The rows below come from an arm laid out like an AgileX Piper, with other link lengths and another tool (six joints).
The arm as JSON. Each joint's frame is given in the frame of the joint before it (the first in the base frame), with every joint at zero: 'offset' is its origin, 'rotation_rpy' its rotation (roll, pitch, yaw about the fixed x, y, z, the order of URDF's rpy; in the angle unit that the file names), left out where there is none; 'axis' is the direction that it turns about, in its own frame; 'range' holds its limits. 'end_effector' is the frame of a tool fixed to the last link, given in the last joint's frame.
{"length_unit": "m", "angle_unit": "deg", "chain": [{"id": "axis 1", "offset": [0.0, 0.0, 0.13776], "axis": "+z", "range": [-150.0, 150.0]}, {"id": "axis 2", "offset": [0.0, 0.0, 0.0], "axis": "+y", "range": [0.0, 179.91]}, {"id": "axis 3", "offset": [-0.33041, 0.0, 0.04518], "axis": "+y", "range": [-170.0, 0.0]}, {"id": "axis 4", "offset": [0.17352, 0.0, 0.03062], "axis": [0.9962, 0.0, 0.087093], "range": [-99.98, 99.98]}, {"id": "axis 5", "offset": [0.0, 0.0, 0.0], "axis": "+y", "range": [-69.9, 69.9]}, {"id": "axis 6", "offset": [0.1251, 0.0, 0.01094], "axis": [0.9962, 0.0, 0.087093], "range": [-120.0, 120.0]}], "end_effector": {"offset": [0.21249, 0.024, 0.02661], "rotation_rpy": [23.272, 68.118, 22.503]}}
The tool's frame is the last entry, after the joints.
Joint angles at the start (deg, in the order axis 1, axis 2, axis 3, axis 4, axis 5, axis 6):
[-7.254 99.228 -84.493 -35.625 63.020 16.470]
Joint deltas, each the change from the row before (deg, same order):
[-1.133 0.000 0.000 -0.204 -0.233 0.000]
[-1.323 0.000 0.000 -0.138 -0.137 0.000]
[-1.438 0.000 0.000 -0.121 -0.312 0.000]
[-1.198 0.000 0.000 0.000 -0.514 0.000]
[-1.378 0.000 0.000 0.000 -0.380 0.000]
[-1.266 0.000 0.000 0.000 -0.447 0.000]
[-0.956 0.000 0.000 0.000 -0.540 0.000]
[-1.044 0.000 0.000 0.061 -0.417 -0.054]
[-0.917 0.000 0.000 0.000 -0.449 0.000]
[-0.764 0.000 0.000 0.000 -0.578 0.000]
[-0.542 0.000 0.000 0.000 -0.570 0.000]
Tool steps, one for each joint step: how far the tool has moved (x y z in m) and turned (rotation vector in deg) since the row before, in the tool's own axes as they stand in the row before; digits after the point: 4 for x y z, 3 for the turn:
[0.0011 -0.0080 0.0028 0.752 0.201 0.626]
[0.0023 -0.0092 0.0030 0.869 0.397 0.777]
[0.0017 -0.0095 0.0035 0.862 0.295 0.878]
[0.0003 -0.0068 0.0031 0.554 0.052 0.821]
[0.0014 -0.0084 0.0033 0.730 0.247 0.917]
[0.0008 -0.0076 0.0032 0.637 0.135 0.850]
[-0.0005 -0.0052 0.0026 0.403 -0.084 0.661]
[0.0005 -0.0059 0.0026 0.464 0.084 0.689]
[-0.0001 -0.0053 0.0024 0.424 -0.023 0.620]
[-0.0012 -0.0039 0.0023 0.274 -0.207 0.536]
[-0.0017 -0.0024 0.0018 0.133 -0.293 0.396]

